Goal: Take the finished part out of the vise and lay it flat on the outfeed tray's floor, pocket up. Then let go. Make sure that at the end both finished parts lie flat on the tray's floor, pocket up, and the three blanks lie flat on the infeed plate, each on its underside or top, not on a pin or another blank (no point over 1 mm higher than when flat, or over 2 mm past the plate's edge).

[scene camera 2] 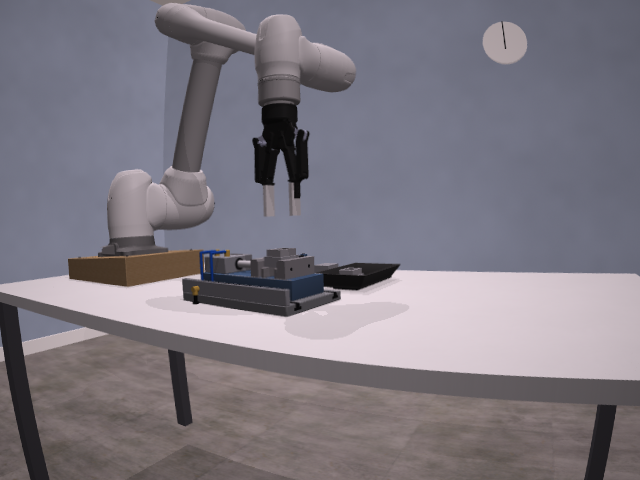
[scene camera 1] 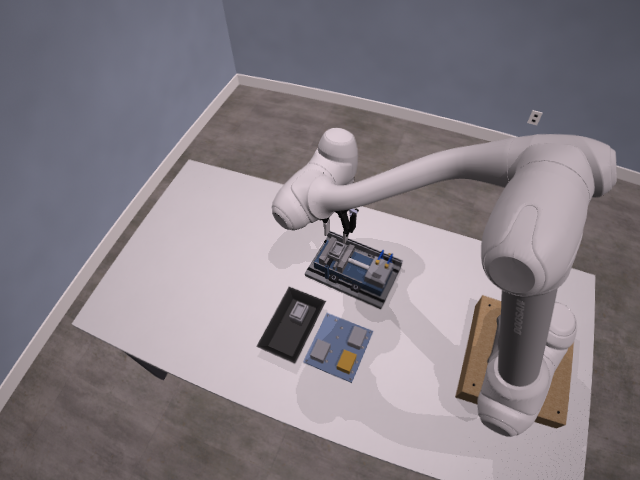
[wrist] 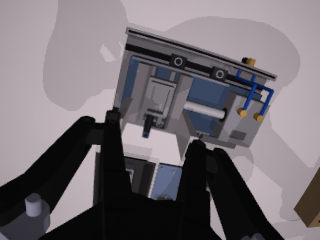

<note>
In view: my gripper (scene camera 2: 282, 216) and a blue plate (scene camera 1: 329, 329).
My gripper is seen too in the wrist view (wrist: 154, 115). The blue plate shows as well in the wrist view (wrist: 166, 183).
</note>
